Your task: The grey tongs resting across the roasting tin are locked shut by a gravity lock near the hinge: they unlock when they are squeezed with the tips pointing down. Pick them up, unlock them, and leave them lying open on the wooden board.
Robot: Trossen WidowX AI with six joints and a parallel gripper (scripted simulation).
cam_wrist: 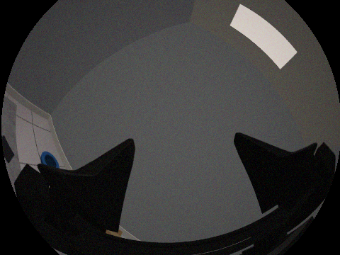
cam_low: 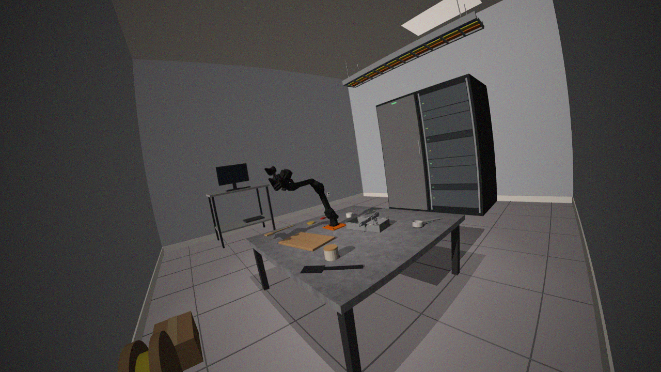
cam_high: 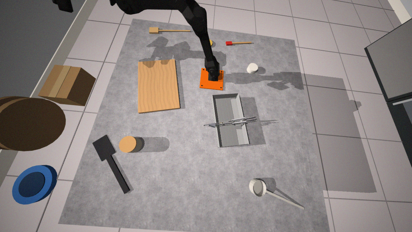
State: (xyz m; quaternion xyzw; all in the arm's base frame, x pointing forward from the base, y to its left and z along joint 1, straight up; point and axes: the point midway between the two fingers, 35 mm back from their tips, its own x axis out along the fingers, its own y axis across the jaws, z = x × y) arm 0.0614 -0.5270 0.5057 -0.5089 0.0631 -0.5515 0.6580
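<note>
Now: the grey roasting tin 64 cm to the left of my gripper tip, 50 cm below it and 23 cm ahead of it. Round my gripper tip: black spatula: 53 cm below, 47 cm ahead, 2 cm to the left; wooden board: 52 cm below, 20 cm to the left, 1 cm ahead; small yellow lock: 59 cm to the left, 46 cm below, 26 cm ahead.
</note>
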